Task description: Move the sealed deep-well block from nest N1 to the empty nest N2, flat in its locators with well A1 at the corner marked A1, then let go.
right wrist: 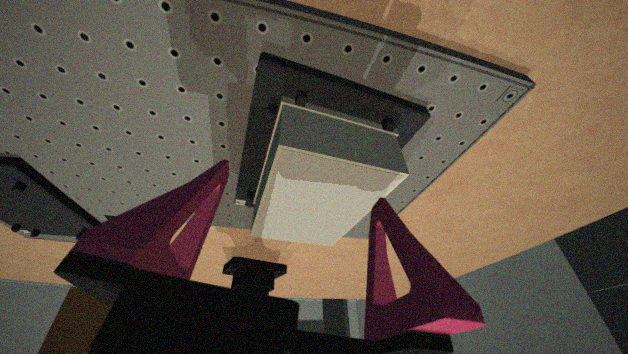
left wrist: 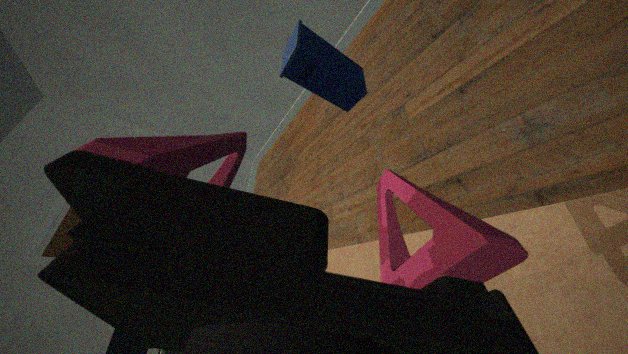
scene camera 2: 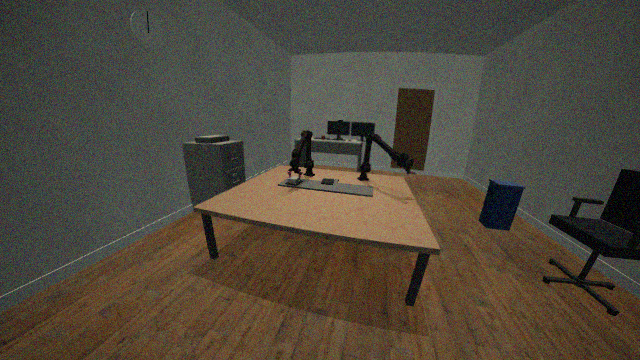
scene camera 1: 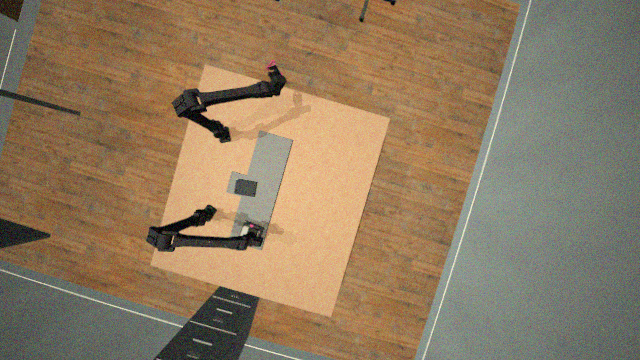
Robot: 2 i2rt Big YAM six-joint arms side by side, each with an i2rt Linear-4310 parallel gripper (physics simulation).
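Places are measured from the left arm's base along level axes (x right, y ahead, z up), in millimetres.
Pixels of known places: left gripper, fingertip midpoint: [left wrist: 316, 159] [scene camera 2: 417, 168] [scene camera 1: 277, 66]; right gripper, fingertip midpoint: [right wrist: 305, 185] [scene camera 2: 294, 178] [scene camera 1: 254, 232]; left arm's base, link origin: [scene camera 2: 363, 179] [scene camera 1: 224, 135]; right arm's base, link origin: [right wrist: 255, 266] [scene camera 2: 309, 175] [scene camera 1: 209, 212].
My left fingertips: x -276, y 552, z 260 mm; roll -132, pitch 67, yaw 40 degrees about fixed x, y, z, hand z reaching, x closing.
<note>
Ahead of a thing's pixels: the offset from my left fingertips to its middle. Level surfaces: height alone.
The sealed deep-well block {dx +1075, dy -484, dz -214 mm} [right wrist: 310, 205] [scene camera 1: 245, 230] is a pale box with a light top. It sits in a dark nest {dx +1075, dy -483, dz -236 mm} [right wrist: 345, 102] near one end of the perforated grey plate {dz -247 mm} [right wrist: 125, 100] [scene camera 1: 272, 155] [scene camera 2: 350, 189]. Another dark nest {dx +725, dy -463, dz -236 mm} [scene camera 1: 246, 187] [scene camera 2: 327, 181] [right wrist: 40, 205], empty, lies near the plate's middle. My right gripper [right wrist: 305, 185] [scene camera 1: 252, 227] [scene camera 2: 294, 174] is open, its fingertips apart on either side of the block's near part in the right wrist view; contact cannot be told. My left gripper [left wrist: 316, 159] [scene camera 1: 271, 65] is open and empty, beyond the table's upper edge. The A1 marks are not readable.
The plate lies on the wooden table {dz -260 mm} [scene camera 1: 330, 200] [scene camera 2: 310, 215]. A grey slab {dz -247 mm} [scene camera 1: 232, 182] juts from under the middle nest. A blue bin [scene camera 2: 501, 205] [left wrist: 325, 70] stands on the floor, with a drawer cabinet [scene camera 2: 215, 170] at the left in scene camera 2.
</note>
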